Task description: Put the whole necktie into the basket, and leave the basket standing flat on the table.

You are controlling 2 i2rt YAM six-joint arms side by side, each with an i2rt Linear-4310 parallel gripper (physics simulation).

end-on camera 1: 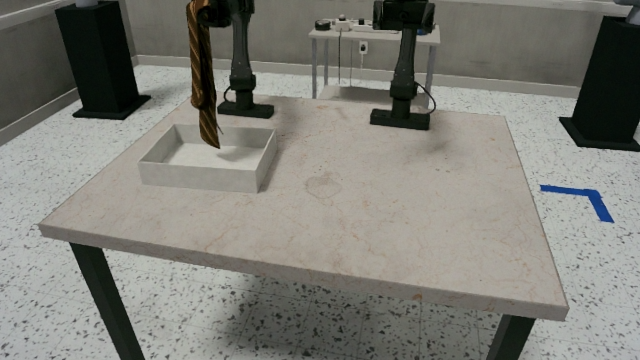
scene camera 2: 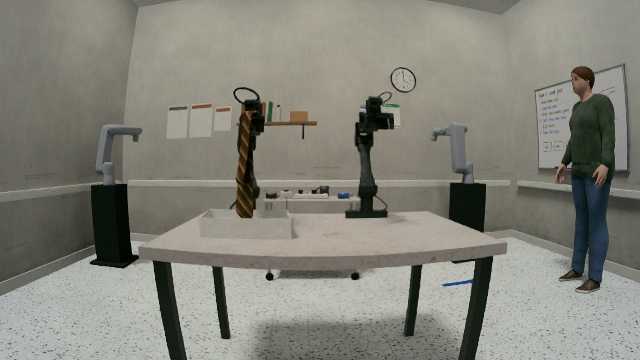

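Note:
The brown-and-gold striped necktie [scene camera 2: 244, 170] [end-on camera 1: 202, 80] hangs in a long, partly twisted bundle from my right gripper [scene camera 2: 248, 113], raised high above the basket at the left of the picture. The fingers are shut on its upper end and partly hidden by the cloth. The tie's lower tip hangs over the inside of the basket, near rim height. The pale basket [scene camera 2: 245, 230] [end-on camera 1: 197, 178], a low rectangular box, stands flat on the table. My left gripper [scene camera 2: 389, 121] is open and empty, raised at the right of the picture; the end-on view cuts its top off.
The stone-patterned table [scene camera 2: 350, 246] [end-on camera 1: 360, 225] carries both arm bases at its far edge. A small white trolley [end-on camera 1: 375, 36] with small devices stands behind it. Black pedestals [scene camera 2: 111, 225] [scene camera 2: 466, 207] bearing grey arms stand on either side. A person [scene camera 2: 591, 130] stands at the far right.

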